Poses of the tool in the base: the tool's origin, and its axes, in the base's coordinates. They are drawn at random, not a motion.
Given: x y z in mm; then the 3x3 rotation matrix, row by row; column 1 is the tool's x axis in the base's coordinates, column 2 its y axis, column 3 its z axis. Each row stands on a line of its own.
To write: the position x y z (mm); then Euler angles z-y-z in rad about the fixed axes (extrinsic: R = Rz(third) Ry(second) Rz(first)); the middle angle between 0 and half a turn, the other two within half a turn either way. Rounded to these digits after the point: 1 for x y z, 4 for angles.
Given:
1:
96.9 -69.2 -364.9
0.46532 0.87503 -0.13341
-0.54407 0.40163 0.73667
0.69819 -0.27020 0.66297
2:
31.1 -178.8 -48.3
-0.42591 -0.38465 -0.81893
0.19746 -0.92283 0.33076
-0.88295 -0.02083 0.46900
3:
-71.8 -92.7 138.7
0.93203 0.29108 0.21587
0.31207 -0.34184 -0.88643
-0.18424 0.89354 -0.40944
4:
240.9 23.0 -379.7
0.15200 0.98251 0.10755
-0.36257 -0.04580 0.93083
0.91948 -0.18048 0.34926
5:
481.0 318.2 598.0
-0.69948 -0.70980 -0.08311
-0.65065 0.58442 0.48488
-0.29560 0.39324 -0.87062
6:
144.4 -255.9 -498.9
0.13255 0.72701 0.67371
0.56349 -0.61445 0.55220
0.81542 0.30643 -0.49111
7:
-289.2 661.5 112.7
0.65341 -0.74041 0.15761
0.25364 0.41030 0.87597
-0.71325 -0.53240 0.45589
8:
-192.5 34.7 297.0
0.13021 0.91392 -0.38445
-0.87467 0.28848 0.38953
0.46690 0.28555 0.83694
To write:
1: 96.9 -69.2 -364.9 -2.7723 0.8460 1.7500
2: 31.1 -178.8 -48.3 -0.0236 1.0826 2.7577
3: -71.8 -92.7 138.7 1.3675 1.9926 -1.3319
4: 240.9 23.0 -379.7 -2.9478 1.2140 1.4558
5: 481.0 318.2 598.0 0.9262 2.6273 1.7405
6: 144.4 -255.9 -498.9 2.7821 2.0842 0.6866
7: -289.2 661.5 112.7 -0.6412 1.0974 1.3928
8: -192.5 34.7 297.0 2.5927 0.5791 2.3496
